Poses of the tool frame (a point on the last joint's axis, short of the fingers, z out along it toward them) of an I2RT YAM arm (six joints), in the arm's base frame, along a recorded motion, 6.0 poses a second.
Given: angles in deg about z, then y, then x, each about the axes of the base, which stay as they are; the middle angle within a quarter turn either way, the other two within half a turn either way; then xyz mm.
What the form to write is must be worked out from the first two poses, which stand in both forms.
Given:
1: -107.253 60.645 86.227 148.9 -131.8 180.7
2: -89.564 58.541 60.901 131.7 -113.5 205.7
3: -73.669 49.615 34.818 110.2 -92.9 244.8
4: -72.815 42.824 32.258 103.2 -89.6 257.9
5: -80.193 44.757 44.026 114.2 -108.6 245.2
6: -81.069 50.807 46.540 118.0 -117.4 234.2
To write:
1: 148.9 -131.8 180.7 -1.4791 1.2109 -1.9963
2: 131.7 -113.5 205.7 -1.0145 1.0694 -1.5625
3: 110.2 -92.9 244.8 -0.6906 0.8093 -1.3036
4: 103.2 -89.6 257.9 -0.5630 0.7474 -1.2709
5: 114.2 -108.6 245.2 -0.6404 0.8805 -1.3797
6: 118.0 -117.4 234.2 -0.7610 0.9270 -1.4066
